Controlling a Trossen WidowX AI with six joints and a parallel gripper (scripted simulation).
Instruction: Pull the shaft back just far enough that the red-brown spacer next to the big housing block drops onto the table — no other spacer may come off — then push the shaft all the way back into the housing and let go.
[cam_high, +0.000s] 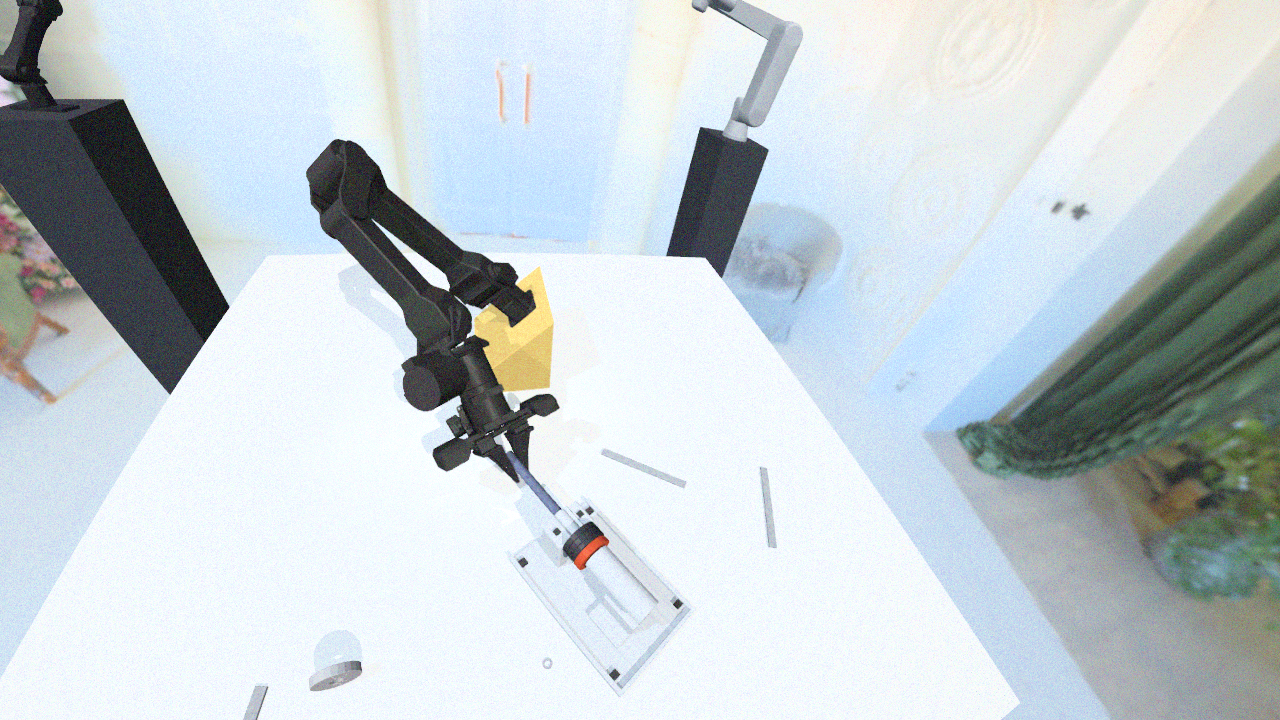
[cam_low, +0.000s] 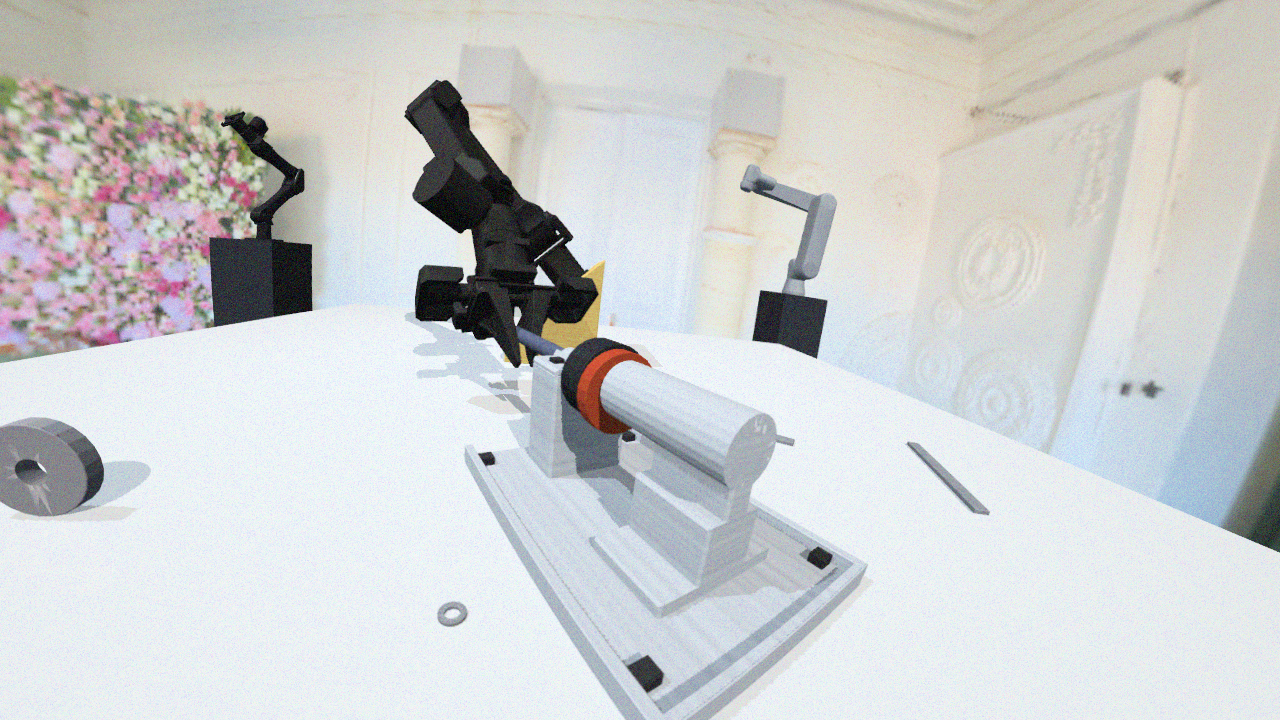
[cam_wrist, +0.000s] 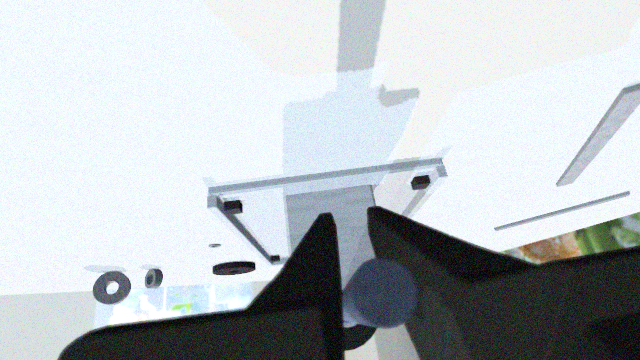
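Now: gripper tip 5 cm short of the blue-grey shaft, 3 cm below it and 2 cm to the right of it. The rest, counted from my gripper tip: grey disc 25 cm to the right, 20 cm ahead, 3 cm below; black spacer 13 cm ahead, 6 cm to the left, 2 cm above; red-brown spacer 14 cm ahead, 7 cm to the left, 2 cm above.
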